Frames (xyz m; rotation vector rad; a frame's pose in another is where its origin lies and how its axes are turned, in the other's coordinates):
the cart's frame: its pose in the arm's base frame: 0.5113 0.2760 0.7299 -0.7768 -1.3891 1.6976
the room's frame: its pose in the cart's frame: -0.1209 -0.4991 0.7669 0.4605 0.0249 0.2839
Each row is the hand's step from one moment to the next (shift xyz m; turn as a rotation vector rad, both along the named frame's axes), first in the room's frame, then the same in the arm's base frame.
Working: the room's frame: its pose in the arm's base frame: 0.0208 -0.1631 1.3767 -0.7470 -0.8437 2.1145

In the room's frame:
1: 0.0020 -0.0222 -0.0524 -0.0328 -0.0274 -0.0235
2: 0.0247 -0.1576 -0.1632 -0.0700 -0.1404 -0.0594
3: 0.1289 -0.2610 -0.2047 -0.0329 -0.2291 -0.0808
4: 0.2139 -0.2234 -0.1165 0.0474 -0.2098 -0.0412
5: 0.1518 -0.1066 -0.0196 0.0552 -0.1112 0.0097
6: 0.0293 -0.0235 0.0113 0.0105 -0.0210 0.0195
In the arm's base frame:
1: 0.0455 0.0303 -0.0161 0.0466 -0.0039 0.0139
2: 0.1672 0.1548 0.0118 0.1395 0.0372 0.0855
3: 0.1802 0.3044 0.0390 0.1700 0.1195 0.1300
4: 0.0536 0.3230 0.0449 0.0883 0.1599 0.1208
5: -0.0284 0.1816 0.0317 0.0072 0.0982 0.0763
6: -0.0151 0.0316 0.0176 -0.0113 0.0128 0.0253

